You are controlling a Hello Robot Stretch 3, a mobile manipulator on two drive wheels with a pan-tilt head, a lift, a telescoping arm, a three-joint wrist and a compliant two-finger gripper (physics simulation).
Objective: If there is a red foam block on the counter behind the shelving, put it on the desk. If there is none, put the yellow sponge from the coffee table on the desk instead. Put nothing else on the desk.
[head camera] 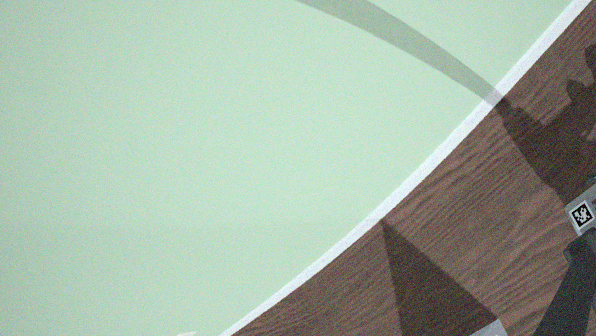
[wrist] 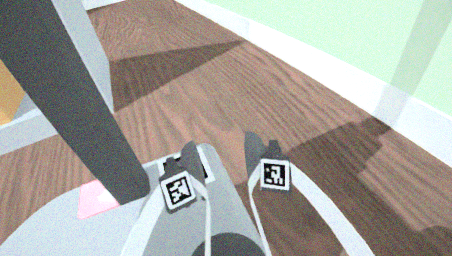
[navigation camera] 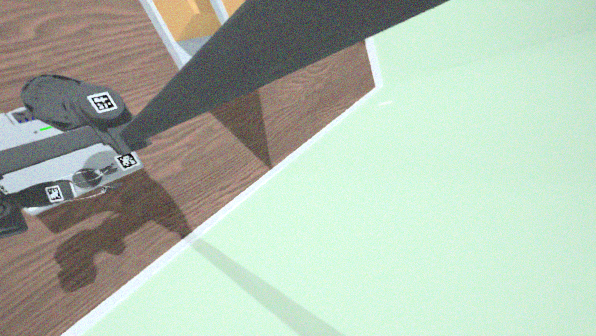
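My gripper (navigation camera: 107, 180) (wrist: 222, 153) is open, with a gap between its two fingertips and nothing held between them. In the wrist view it hangs over the edge of my base (wrist: 150, 225) and the wooden floor. The shelving (navigation camera: 165, 30) (wrist: 85, 45) shows in part, as pale grey panels at the top of the navigation view and at the left of the wrist view, with orange boxes in it. The red foam block, yellow sponge, counter, coffee table and desk do not show in these views.
A light green wall (head camera: 200, 150) (navigation camera: 450, 200) (wrist: 325, 20) with a white baseboard (head camera: 435, 162) (wrist: 325, 70) runs beside me. The dark mast (navigation camera: 225, 65) (wrist: 65, 100) crosses two views. Brown wooden floor (head camera: 480, 200) (navigation camera: 225, 180) lies between my base and the wall.
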